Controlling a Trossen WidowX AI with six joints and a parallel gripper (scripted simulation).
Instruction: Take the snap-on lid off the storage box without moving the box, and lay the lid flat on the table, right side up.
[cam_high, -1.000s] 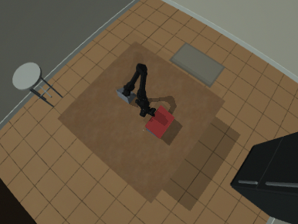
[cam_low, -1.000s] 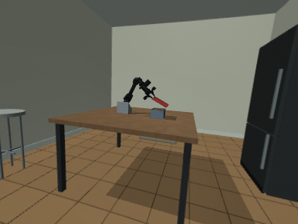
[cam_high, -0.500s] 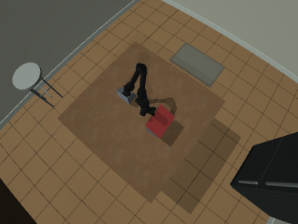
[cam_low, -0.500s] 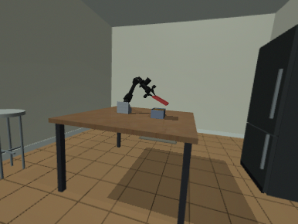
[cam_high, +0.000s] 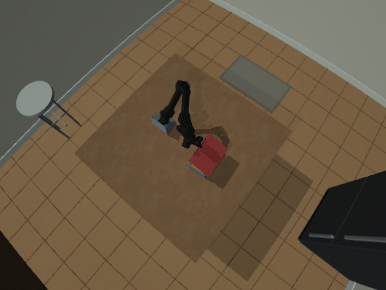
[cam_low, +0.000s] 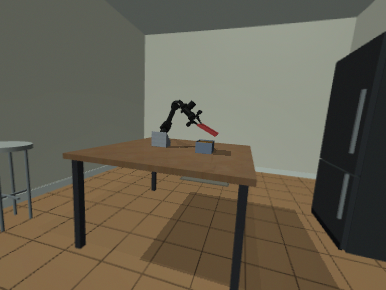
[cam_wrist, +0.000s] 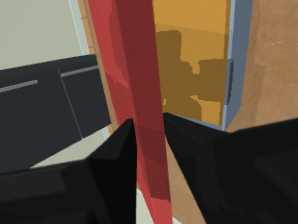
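My gripper tip is 7 cm short of the red lid, 3 cm above it and 1 cm to the right of it. The rest, counted from my gripper tip: storage box 19 cm below, 6 cm ahead, 1 cm to the right.
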